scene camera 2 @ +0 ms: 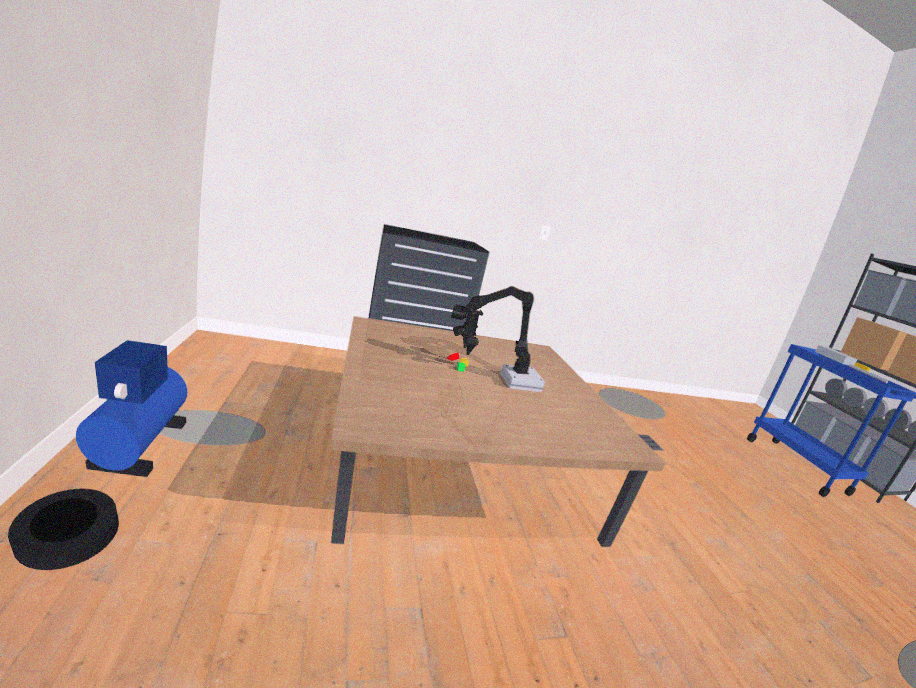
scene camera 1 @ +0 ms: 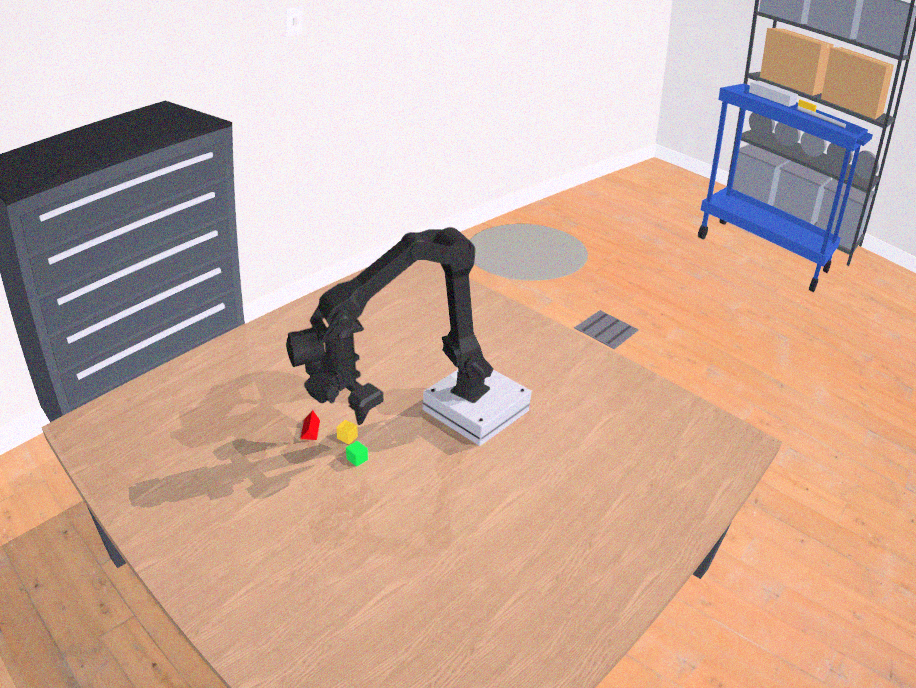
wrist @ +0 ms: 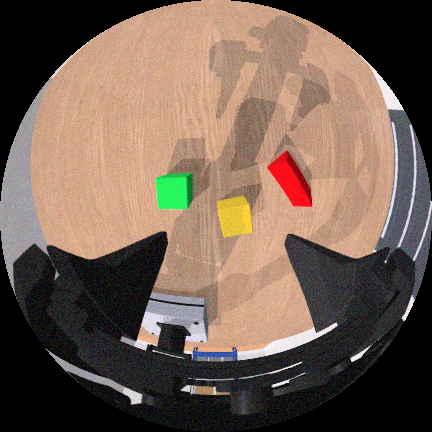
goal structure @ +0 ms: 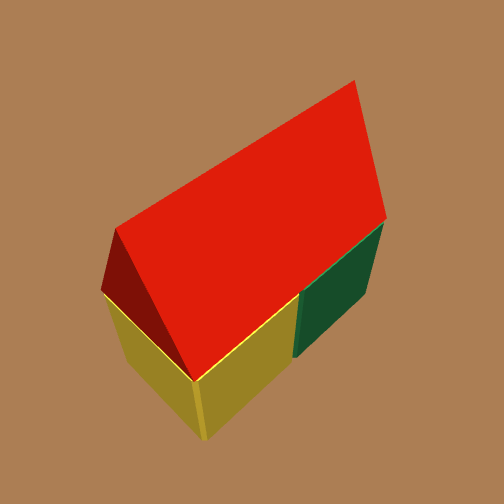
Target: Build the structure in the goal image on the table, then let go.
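Pixels of known places: gripper, between the fingertips: (scene camera 2: pixel 466 351) (scene camera 1: pixel 346 413) (wrist: pixel 228 239); arm's base, origin of its link: (scene camera 2: pixel 520 371) (scene camera 1: pixel 470 390) (wrist: pixel 173 328).
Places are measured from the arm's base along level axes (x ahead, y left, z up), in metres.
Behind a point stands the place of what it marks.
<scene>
A green cube (scene camera 1: pixel 356 453) {x 0.296, y -0.075, z -0.023 m} (scene camera 2: pixel 460 366) {x 0.294, y -0.071, z -0.031 m} (wrist: pixel 173 191) {x 0.285, y -0.089, z -0.023 m} sits on the wooden table (scene camera 1: pixel 518 562) {x 0.318, y 0.330, z -0.055 m} (scene camera 2: pixel 481 425) {x 0.361, y 0.422, z -0.056 m}. A yellow cube (scene camera 1: pixel 346 432) {x 0.259, y -0.135, z -0.024 m} (scene camera 2: pixel 465 361) {x 0.248, y -0.130, z -0.027 m} (wrist: pixel 236 218) {x 0.248, y -0.148, z -0.023 m} sits close by, with a small gap between them in the wrist view. A red triangular prism (scene camera 1: pixel 310 427) {x 0.295, y -0.209, z -0.030 m} (scene camera 2: pixel 453 356) {x 0.286, y -0.211, z -0.038 m} (wrist: pixel 291 181) {x 0.280, y -0.217, z -0.036 m} lies on the table on the yellow cube's other side, apart from it. My gripper (scene camera 1: pixel 343 411) {x 0.255, y -0.137, z 0.025 m} (scene camera 2: pixel 469 351) {x 0.255, y -0.137, z 0.025 m} (wrist: pixel 228 239) {x 0.255, y -0.137, z 0.025 m} is open and empty above the table, near the yellow cube. In the wrist view the yellow cube shows just beyond the gap between the fingertips.
The arm's pale base (scene camera 1: pixel 473 416) {x 0.069, y 0.055, z -0.001 m} (scene camera 2: pixel 522 378) {x 0.028, y 0.080, z -0.002 m} (wrist: pixel 175 310) {x 0.071, y -0.027, z -0.017 m} stands on the table to the right of the blocks in the scene views. A dark drawer cabinet (scene camera 1: pixel 133 259) (scene camera 2: pixel 429 277) stands behind the table. The arm's shadow falls across the blocks' area.
</scene>
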